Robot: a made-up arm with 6 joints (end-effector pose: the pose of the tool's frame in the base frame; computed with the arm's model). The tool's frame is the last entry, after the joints. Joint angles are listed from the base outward.
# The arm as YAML. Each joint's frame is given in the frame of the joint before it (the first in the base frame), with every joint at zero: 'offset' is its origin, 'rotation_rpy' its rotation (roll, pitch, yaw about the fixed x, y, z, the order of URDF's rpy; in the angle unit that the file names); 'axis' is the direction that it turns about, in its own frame. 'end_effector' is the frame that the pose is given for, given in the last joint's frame.
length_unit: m
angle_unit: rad
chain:
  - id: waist
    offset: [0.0, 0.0, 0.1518]
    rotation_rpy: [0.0, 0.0, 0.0]
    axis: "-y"
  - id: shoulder
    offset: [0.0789, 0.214, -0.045]
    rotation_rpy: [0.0, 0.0, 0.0]
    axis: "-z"
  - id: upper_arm
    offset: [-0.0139, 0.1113, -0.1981]
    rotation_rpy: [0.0, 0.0, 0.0]
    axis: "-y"
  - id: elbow
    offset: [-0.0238, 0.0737, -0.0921]
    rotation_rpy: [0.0, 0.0, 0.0]
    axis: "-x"
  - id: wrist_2
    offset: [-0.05, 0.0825, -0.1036]
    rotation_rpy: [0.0, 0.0, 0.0]
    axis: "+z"
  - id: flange
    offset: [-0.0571, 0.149, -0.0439]
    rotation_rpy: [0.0, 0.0, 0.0]
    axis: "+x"
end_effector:
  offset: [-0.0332, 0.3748, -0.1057]
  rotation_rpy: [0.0, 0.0, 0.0]
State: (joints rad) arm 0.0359 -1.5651 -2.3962 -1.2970 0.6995 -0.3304
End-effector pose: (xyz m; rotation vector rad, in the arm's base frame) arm -0.5597 0.6510 0.0601 -0.4988 1.7039 0.3352
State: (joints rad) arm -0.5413 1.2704 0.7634 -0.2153 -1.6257 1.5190
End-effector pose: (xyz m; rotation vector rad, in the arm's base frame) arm 0.3192 0.2765 -0.0256 0.2826 -2.3271 -1.2803
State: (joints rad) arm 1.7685 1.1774 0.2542 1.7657 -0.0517 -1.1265
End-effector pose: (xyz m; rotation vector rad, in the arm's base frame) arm 0.6094 0.1460 -0.0527 -0.9444 0.7991 -1.9153
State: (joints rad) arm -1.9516 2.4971 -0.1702 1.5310 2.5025 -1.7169
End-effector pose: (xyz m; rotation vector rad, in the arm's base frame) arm -0.3316 0.4874 0.3744 0.4460 2.2386 0.7956
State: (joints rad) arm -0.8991 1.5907 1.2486 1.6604 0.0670 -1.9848
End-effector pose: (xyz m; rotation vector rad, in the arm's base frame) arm -0.4264 0.2542 0.0424 1.1215 -0.8178 0.0149
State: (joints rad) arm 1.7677 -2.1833 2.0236 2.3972 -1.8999 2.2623
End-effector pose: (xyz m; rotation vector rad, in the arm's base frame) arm 0.1842 0.3718 -0.0943 -0.7344 0.5612 -0.7306
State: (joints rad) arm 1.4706 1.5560 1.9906 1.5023 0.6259 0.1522
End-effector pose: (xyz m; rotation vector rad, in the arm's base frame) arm 0.4413 -0.4781 0.2192 -0.1749 -0.3150 -2.9004
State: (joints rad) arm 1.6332 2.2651 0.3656 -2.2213 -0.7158 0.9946
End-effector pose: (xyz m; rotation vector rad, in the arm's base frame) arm -0.0091 0.3002 0.0550 -1.0134 1.0705 -0.9141
